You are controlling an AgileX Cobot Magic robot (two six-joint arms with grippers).
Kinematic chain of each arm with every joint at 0, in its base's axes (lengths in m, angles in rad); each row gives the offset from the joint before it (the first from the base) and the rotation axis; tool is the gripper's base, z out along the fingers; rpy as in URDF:
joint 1: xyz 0 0 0.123 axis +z
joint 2: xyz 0 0 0 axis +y
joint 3: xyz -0.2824 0 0.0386 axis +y
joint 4: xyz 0.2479 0 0.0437 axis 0.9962 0 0.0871
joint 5: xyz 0 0 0 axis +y
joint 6: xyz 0.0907 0 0.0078 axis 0.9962 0 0.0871
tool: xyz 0 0 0 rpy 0 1.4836 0
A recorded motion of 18 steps. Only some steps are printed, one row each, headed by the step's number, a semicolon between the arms.
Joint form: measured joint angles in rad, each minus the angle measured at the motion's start. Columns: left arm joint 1, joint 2, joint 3, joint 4, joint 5, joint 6; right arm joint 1, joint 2, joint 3, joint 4, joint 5, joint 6.
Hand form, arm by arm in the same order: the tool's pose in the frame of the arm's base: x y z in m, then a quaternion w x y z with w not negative. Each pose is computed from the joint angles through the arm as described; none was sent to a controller.
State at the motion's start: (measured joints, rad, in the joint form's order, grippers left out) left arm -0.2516 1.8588 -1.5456 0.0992 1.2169 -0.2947; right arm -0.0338 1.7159 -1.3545 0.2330 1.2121 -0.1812
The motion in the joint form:
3: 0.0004 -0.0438 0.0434 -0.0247 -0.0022 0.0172; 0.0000 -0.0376 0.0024 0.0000 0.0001 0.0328
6: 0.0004 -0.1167 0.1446 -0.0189 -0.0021 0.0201; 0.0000 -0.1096 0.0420 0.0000 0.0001 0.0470
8: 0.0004 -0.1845 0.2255 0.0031 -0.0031 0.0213; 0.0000 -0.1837 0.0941 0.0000 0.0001 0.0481
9: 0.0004 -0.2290 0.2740 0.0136 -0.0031 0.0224; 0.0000 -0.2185 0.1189 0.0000 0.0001 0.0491
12: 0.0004 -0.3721 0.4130 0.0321 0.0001 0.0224; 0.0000 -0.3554 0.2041 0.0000 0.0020 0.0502
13: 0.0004 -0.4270 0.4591 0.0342 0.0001 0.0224; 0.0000 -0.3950 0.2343 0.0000 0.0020 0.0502
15: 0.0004 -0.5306 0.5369 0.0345 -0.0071 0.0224; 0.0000 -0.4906 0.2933 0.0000 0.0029 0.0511
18: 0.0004 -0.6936 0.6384 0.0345 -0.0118 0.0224; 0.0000 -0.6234 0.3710 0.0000 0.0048 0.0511
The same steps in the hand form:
3: 0.3569 -0.0850 0.2629 0.07221 -0.00243 0.99723 0.01741; 0.3293 0.0086 0.2734 0.06922 -0.02262 0.99178 0.10523
6: 0.3345 -0.0788 0.2626 0.05918 0.00038 0.99797 0.02372; 0.3131 0.0091 0.2861 0.08451 -0.01732 0.99073 0.10491
8: 0.3154 -0.0719 0.2647 0.05600 0.00462 0.99779 0.03534; 0.2948 0.0097 0.2948 0.09533 -0.01796 0.98979 0.10439
9: 0.3032 -0.0679 0.2665 0.05533 0.00689 0.99762 0.04068; 0.2860 0.0100 0.2983 0.10022 -0.01801 0.98933 0.10418
12: 0.2647 -0.0564 0.2727 0.05803 0.00952 0.99706 0.04912; 0.2521 0.0112 0.3120 0.12474 -0.02035 0.98662 0.10299
13: 0.2507 -0.0526 0.2753 0.06254 0.00956 0.99679 0.04904; 0.2418 0.0115 0.3135 0.12937 -0.02085 0.98604 0.10274
15: 0.2260 -0.0463 0.2805 0.07850 0.00902 0.99585 0.04510; 0.2180 0.0124 0.3191 0.14688 -0.02242 0.98364 0.10184
18: 0.1893 -0.0369 0.2881 0.11044 0.00723 0.99316 0.03710; 0.1856 0.0135 0.3242 0.17296 -0.02547 0.97947 0.10037

